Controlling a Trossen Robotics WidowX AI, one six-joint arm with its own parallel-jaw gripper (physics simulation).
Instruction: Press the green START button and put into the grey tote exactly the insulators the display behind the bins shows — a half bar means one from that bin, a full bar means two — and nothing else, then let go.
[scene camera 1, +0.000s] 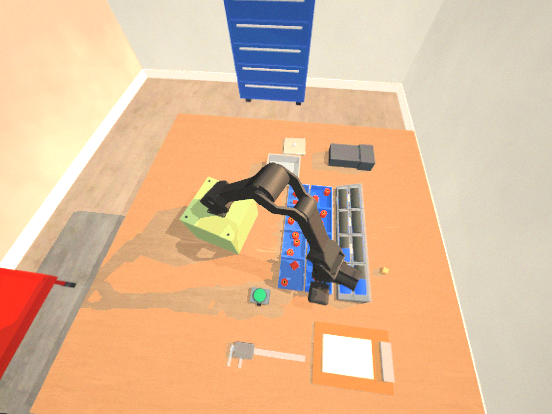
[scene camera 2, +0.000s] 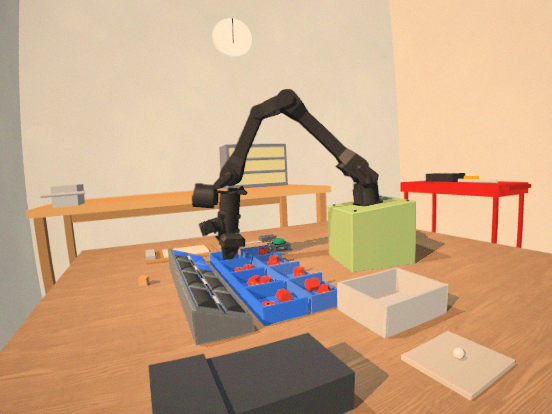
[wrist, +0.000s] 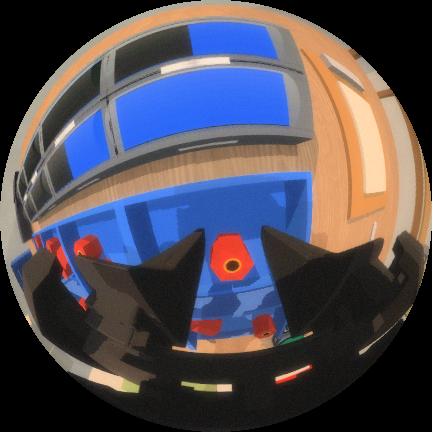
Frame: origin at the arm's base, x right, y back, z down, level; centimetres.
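Seen in the pictures: gripper, fingertip midpoint: (scene camera 1: 319, 279) (wrist: 232, 232); arm's base at its link origin: (scene camera 1: 219, 206) (scene camera 2: 367, 203).
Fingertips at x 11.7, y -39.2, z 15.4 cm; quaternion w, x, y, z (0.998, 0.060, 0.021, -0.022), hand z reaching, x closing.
Note:
Offsets run from my fingertips to a thing's top centre. "*": to the spot under its first point.
My gripper (scene camera 2: 230, 256) (wrist: 232, 232) points down into the end bin of the display-side row. It is partly open, with a red insulator {dx -0.3, dy +1.2, dz -2.3 cm} (wrist: 226, 250) between its fingers and gaps on both sides. More red insulators lie in the blue bins (scene camera 2: 286, 314) (wrist: 250, 181). The display (scene camera 2: 222, 327) (wrist: 250, 140) shows a full bar at the near row's right end in the wrist view, a half bar left of it, and a half bar behind the full one. The grey tote {dx -43.3, dy +24.4, dz -4.7 cm} (scene camera 1: 283, 159) (scene camera 2: 417, 310) shows no insulator in its visible part. The green START button {dx +10.7, dy +18.9, dz -3.3 cm} (scene camera 1: 259, 295) (scene camera 2: 278, 241) (wrist: 292, 341) is beside the bins.
A green block (scene camera 1: 245, 225) (scene camera 2: 372, 237) carries the arm base. A dark box {dx -58.9, dy -4.6, dz -4.9 cm} (scene camera 1: 345, 155) (scene camera 2: 285, 375) and a pale lid {dx -60.8, dy +22.8, dz -0.1 cm} (scene camera 1: 294, 146) (scene camera 2: 440, 362) lie near the tote. A caliper {dx +27.5, dy +11.7, dz -1.2 cm} (scene camera 1: 280, 355), a clipboard {* dx +27.8, dy -5.0, dz +0.1 cm} (scene camera 1: 320, 377) and a small yellow cube {dx -9.0, dy -22.2, dz -1.3 cm} (scene camera 1: 384, 270) (scene camera 2: 144, 280) are on the table.

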